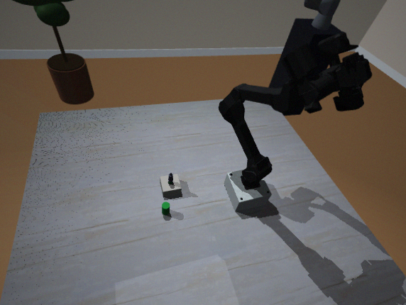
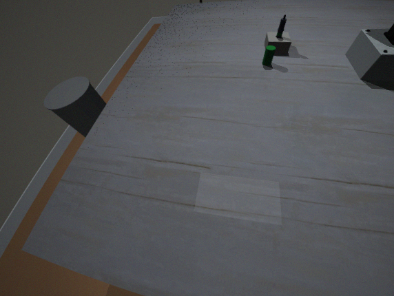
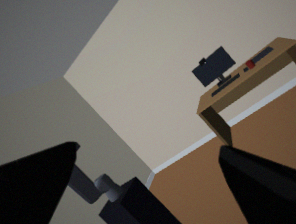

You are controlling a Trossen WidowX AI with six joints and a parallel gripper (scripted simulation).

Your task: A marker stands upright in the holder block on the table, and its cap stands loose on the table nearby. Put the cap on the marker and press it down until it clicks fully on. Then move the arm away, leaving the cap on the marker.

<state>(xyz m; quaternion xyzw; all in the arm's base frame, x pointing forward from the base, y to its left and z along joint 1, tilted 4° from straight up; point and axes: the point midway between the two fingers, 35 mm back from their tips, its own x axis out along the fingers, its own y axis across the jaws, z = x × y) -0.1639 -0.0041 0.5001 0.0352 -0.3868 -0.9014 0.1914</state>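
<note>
My gripper tip is 510 mm short of the green cap, 30 mm to the right of it and 570 mm above it. Also, from my gripper tip: holder block 470 mm ahead, 70 mm to the right, 580 mm below.
</note>
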